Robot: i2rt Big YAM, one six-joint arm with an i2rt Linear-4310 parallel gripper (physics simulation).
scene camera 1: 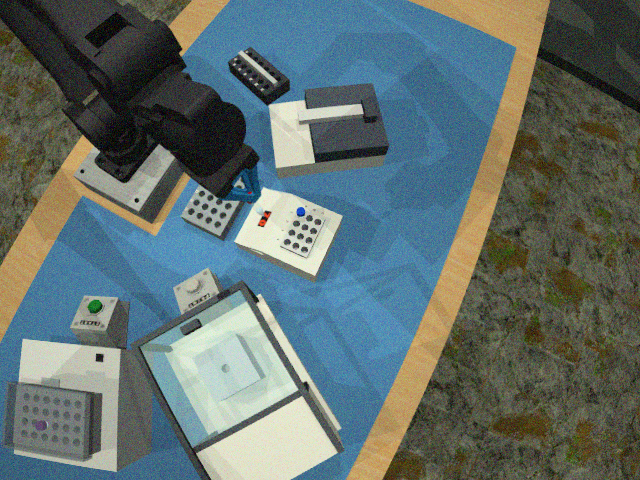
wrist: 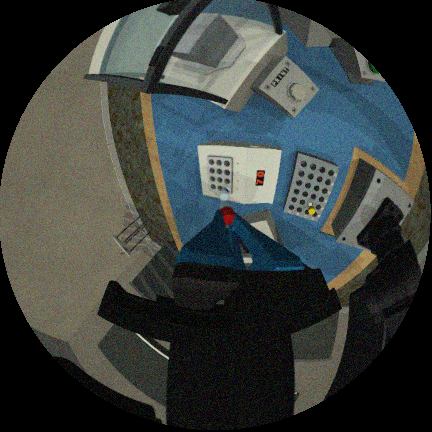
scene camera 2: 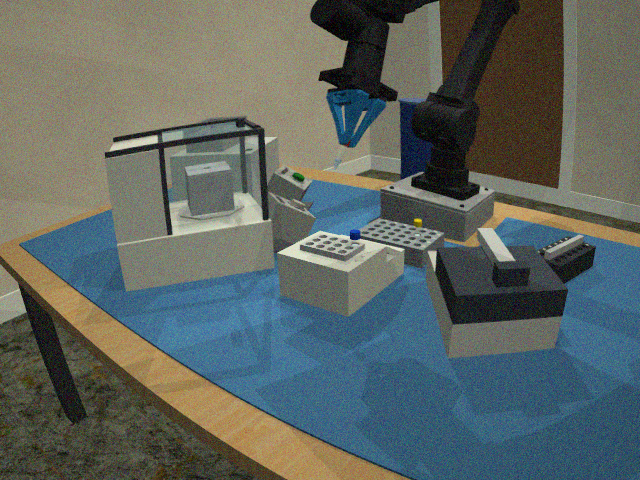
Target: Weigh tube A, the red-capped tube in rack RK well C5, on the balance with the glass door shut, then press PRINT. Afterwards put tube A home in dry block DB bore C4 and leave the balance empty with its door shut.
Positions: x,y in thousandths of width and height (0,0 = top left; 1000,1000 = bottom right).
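Labels:
Gripper visible in scene camera 1 (398,409), scene camera 2 (543,303) and the wrist view (520,501).

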